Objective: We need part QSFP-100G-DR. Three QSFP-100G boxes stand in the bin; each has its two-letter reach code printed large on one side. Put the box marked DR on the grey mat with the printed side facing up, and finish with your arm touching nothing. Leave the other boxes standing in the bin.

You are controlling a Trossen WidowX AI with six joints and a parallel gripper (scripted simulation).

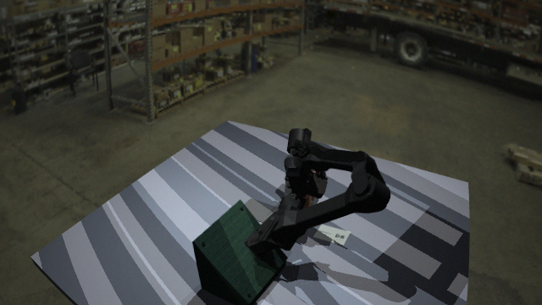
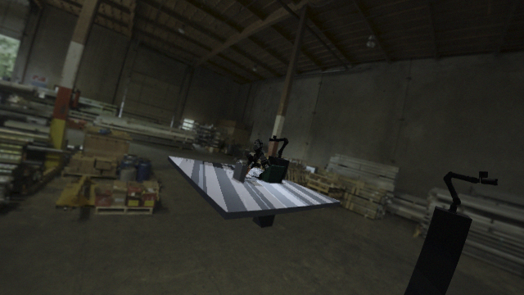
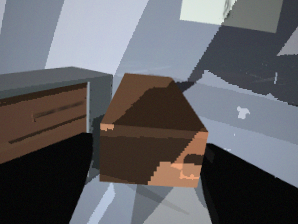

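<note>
My gripper tip is 10 mm short of the grey mat, 140 mm to the right of it and 110 mm above it. Round my gripper tip: white card 110 mm to the right, 110 mm below.
</note>
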